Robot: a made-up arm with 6 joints.
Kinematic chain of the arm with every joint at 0, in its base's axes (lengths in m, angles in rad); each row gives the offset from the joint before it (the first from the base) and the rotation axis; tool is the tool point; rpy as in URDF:
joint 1: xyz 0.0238 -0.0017 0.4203 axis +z
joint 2: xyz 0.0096 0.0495 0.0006 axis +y
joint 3: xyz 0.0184 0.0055 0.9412 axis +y
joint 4: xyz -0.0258 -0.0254 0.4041 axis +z
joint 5: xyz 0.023 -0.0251 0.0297 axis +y
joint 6: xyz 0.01 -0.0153 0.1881 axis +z
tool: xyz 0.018 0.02 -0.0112 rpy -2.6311 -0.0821 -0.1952
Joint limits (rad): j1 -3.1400..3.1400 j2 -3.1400..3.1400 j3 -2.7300..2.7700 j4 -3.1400..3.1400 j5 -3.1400..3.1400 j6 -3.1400..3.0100
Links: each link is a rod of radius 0.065 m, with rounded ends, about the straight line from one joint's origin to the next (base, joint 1, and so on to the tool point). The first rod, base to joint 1, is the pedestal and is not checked.
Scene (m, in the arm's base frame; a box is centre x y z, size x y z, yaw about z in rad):
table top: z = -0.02
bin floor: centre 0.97 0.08 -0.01 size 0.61 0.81 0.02 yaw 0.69
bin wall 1: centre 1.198 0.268 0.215 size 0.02 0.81 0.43 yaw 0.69
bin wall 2: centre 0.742 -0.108 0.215 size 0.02 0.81 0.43 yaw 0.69
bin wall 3: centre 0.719 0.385 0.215 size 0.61 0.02 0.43 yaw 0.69
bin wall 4: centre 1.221 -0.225 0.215 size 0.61 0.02 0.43 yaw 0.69
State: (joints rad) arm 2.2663 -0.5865 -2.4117 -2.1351 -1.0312 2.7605
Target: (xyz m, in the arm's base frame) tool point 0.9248 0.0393 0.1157
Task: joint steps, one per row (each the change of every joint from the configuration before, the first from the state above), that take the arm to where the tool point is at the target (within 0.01 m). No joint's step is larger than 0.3 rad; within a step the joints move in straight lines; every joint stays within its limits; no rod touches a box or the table.
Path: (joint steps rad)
1: 0.1735 -0.0232 0.1308 0.1091 0.2846 0.0160
2: 0.1736 -0.0233 0.1308 0.1092 0.2846 0.0159
3: 0.1735 -0.0232 0.1308 0.1091 0.2847 0.0160
4: 0.1736 -0.0233 0.1308 0.1092 0.2846 0.0160
5: 0.1735 -0.0232 0.1308 0.1091 0.2846 0.0160
6: 0.0030 -0.2795 0.0217 0.0001 -0.0158 -0.0014
7: 0.0030 -0.2794 0.0218 0.0002 -0.0159 -0.0014

